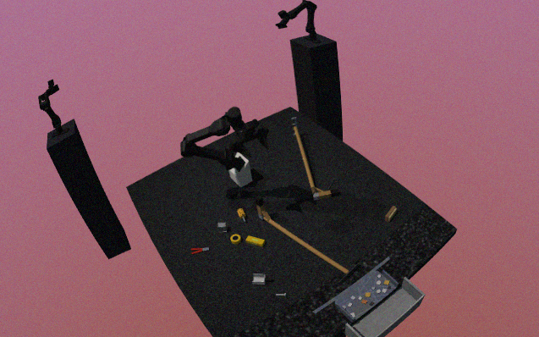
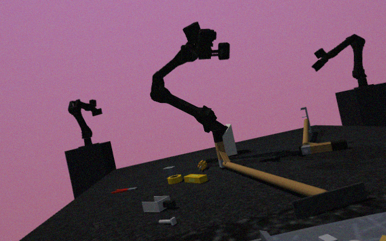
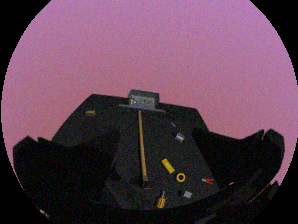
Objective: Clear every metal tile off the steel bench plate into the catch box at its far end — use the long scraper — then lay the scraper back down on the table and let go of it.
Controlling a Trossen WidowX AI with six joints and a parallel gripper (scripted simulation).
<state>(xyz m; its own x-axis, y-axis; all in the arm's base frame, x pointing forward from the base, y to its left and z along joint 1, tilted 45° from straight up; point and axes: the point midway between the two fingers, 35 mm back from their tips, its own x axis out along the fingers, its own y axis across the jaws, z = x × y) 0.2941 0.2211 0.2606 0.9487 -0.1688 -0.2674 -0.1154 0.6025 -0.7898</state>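
Right now my gripper tip is 25 cm short of the long scraper, 3 cm to the right of it and 35 cm above it. Also, from my gripper tip: yellow tape ring 3 cm ahead, 21 cm to the right, 40 cm below; yellow block 10 cm ahead, 15 cm to the right, 40 cm below; yellow-handled screwdriver 10 cm behind, 11 cm to the right, 40 cm below.
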